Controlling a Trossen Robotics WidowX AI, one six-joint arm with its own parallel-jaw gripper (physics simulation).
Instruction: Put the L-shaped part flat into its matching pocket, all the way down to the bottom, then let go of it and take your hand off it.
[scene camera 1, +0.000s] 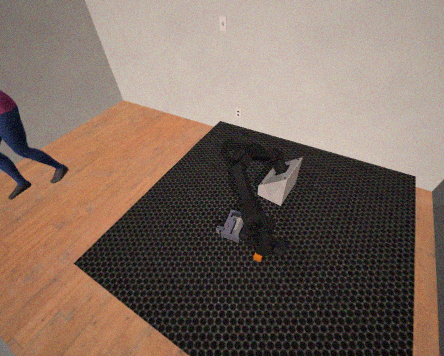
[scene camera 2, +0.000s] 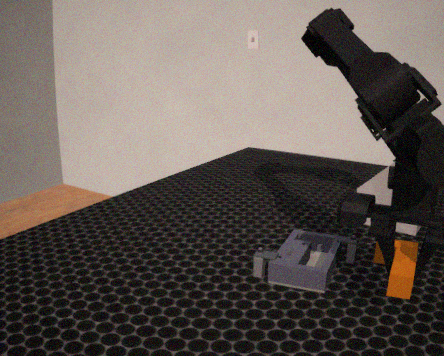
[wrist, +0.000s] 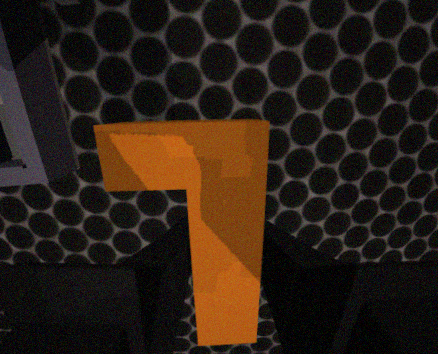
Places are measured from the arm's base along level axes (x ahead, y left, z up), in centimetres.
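Pixels of known places: gripper, fingertip midpoint: (wrist: 222, 221); arm's base, link origin: (scene camera 1: 282, 170).
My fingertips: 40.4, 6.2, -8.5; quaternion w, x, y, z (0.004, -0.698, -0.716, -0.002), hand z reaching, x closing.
Observation:
For each thing: its top centre in the pictures, then the offset to it from my fingertips, as dx, dy, dz. Level surfaces: height alone.
- orange L-shaped part, top centre: (wrist: 191, 259) (scene camera 2: 394, 255) (scene camera 1: 258, 244) +0.1, -1.5, +3.1
- blue-grey block with the pocket, top centre: (scene camera 2: 309, 242) (scene camera 1: 234, 222) -7.4, -16.4, -1.1
- black honeycomb mat, surface height: dz -5.9
The orange L-shaped part (scene camera 1: 257, 257) (scene camera 2: 402, 272) (wrist: 227, 200) is held level by one leg, its other leg pointing left in the wrist view. My gripper (scene camera 2: 400, 254) (wrist: 222, 221) is shut on this leg, one black finger on each side, and holds the part a little above the mat. The blue-grey block with the pocket (scene camera 1: 231, 227) (scene camera 2: 300, 276) (wrist: 24, 173) stands on the mat, left of the part in all three views and apart from it. Its recess shows a pale floor in scene camera 2; the recess outline is partly hidden there by the block's walls.
Small grey brackets (scene camera 2: 259, 265) (scene camera 2: 351, 250) stand at both sides of the block. A pale wedge-shaped box (scene camera 1: 280, 189) (scene camera 2: 377, 189) stands behind, near the arm's base. The black honeycomb mat (scene camera 1: 350, 280) (scene camera 2: 150, 280) lies on the wooden floor. A person's legs (scene camera 1: 15, 132) show at the far left.

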